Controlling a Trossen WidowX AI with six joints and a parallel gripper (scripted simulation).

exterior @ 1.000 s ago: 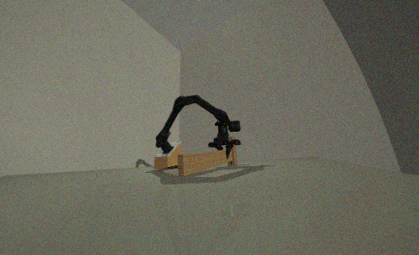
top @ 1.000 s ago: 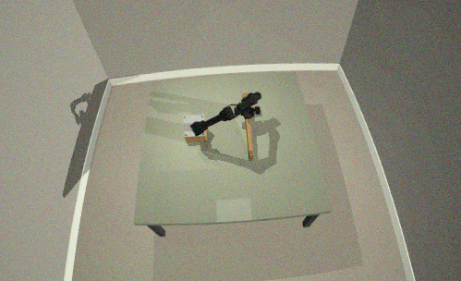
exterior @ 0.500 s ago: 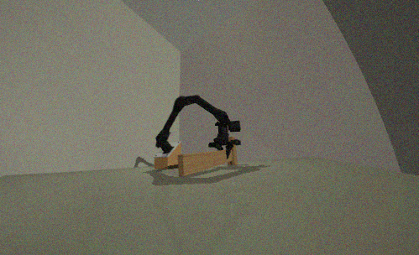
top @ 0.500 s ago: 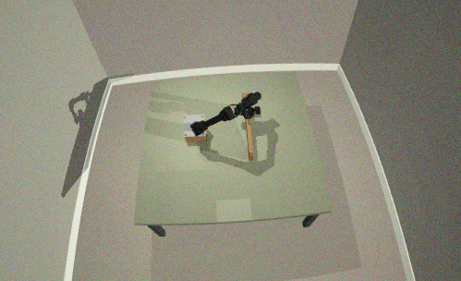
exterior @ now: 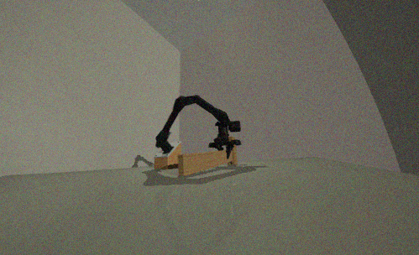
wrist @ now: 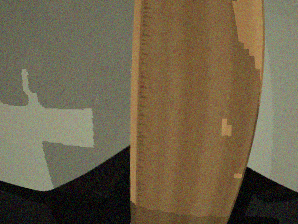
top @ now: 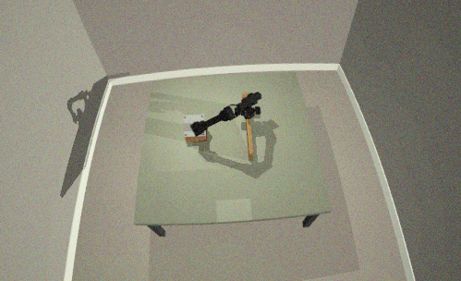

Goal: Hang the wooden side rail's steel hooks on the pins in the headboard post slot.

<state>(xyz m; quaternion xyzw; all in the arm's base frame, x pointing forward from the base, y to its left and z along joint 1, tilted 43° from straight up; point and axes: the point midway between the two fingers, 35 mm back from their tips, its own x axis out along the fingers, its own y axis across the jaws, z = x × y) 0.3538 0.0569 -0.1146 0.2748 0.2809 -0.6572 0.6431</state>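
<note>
My gripper tip is 100 mm to the right of the wooden headboard post and 40 mm below it.
</note>
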